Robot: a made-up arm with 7 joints. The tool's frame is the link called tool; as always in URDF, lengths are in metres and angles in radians.
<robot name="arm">
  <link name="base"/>
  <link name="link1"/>
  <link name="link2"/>
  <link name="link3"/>
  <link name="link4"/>
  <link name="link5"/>
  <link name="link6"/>
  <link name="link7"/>
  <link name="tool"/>
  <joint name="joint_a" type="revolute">
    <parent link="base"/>
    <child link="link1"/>
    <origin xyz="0 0 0.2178"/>
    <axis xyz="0 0 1"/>
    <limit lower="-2.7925" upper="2.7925" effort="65" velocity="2.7"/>
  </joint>
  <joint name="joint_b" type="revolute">
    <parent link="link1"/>
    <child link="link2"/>
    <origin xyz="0 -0.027 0.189"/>
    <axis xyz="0 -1 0"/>
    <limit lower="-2.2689" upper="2.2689" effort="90" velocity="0.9"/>
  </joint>
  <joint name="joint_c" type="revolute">
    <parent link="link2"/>
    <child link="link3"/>
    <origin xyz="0 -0.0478 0.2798"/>
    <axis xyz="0 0 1"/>
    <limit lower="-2.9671" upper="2.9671" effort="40" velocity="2.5"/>
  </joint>
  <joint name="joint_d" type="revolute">
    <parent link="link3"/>
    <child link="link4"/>
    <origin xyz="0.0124 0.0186 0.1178"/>
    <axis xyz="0 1 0"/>
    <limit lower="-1.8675" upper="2.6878" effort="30" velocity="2.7"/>
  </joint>
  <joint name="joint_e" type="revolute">
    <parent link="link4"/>
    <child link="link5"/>
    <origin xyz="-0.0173 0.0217 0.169"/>
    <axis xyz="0 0 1"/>
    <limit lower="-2.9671" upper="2.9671" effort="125" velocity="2.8"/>
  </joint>
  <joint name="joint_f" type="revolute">
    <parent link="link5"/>
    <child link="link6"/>
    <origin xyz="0 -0.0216 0.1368"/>
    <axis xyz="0 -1 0"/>
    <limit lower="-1.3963" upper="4.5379" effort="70" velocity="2.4"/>
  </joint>
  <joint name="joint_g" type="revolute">
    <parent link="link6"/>
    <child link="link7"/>
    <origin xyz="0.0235 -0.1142 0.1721"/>
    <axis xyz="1 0 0"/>
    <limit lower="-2.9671" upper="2.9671" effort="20" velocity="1.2"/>
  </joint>
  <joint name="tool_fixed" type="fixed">
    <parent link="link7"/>
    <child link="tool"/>
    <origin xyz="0 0 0" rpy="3.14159 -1.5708 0"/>
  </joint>
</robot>
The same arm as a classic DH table. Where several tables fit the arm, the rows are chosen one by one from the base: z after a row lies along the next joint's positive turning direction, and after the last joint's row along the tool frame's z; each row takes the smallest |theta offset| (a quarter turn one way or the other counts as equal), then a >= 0, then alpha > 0; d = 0 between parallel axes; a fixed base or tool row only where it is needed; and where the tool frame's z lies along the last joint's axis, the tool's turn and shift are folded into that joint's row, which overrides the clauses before.
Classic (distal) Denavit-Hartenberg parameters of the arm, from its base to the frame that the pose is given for. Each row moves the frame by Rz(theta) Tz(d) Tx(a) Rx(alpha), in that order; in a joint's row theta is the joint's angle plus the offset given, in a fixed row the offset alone. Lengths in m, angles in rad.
joint_a: a 0; alpha 1.5708; d 0.4068; theta offset 0
joint_b: a 0; alpha -1.5708; d 0.0748; theta offset 0
joint_c: a 0.0124; alpha -1.5708; d 0.3976; theta offset 0
joint_d: a -0.0173; alpha 1.5708; d 0.0403; theta offset 0
joint_e: a 0; alpha 1.5708; d 0.3058; theta offset 0
joint_f: a 0.1721; alpha 1.5708; d 0.1358; theta offset 1.5708
joint_g: a 0; alpha 0; d 0.0235; theta offset 0
Joint limits (rad, base to tool): -2.7925..2.7925 -2.2689..2.2689 -2.9671..2.9671 -1.8675..2.6878 -2.9671..2.9671 -1.3963..4.5379 -2.9671..2.9671

